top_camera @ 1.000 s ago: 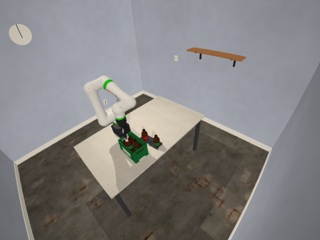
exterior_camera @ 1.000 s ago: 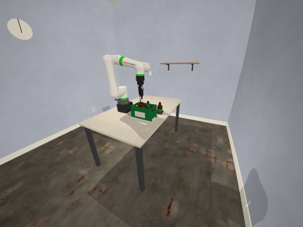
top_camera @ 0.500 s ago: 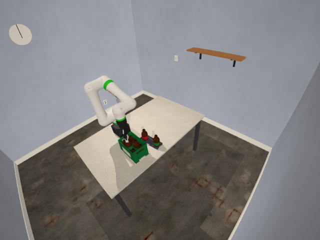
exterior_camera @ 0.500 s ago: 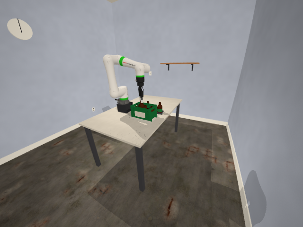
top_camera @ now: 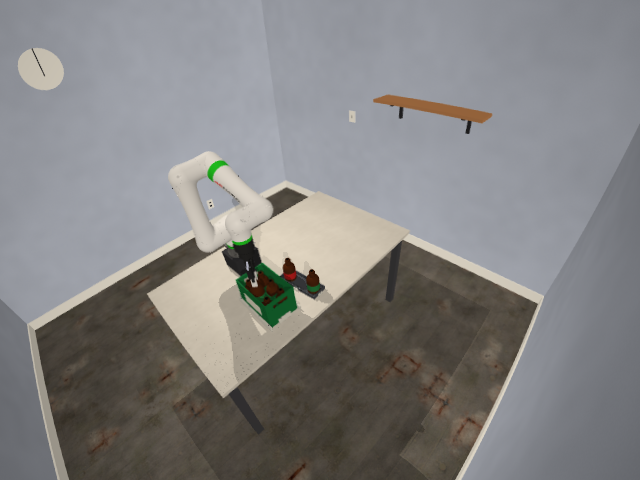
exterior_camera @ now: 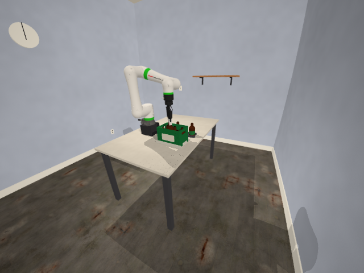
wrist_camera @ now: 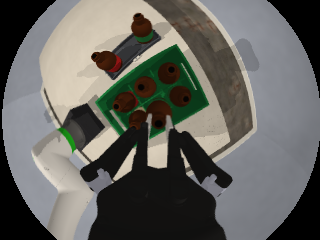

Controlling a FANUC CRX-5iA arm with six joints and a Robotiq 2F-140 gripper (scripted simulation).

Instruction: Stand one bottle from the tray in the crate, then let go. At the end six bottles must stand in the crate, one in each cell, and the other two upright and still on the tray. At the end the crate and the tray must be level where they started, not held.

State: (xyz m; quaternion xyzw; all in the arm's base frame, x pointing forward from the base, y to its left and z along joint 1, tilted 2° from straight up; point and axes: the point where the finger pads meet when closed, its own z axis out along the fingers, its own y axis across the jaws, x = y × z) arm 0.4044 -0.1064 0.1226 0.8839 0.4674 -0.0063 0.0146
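Right now my hand is 4 cm to the right of the green crate and 16 cm above it. Round my hand: dark tray: 27 cm to the left, 23 cm below.
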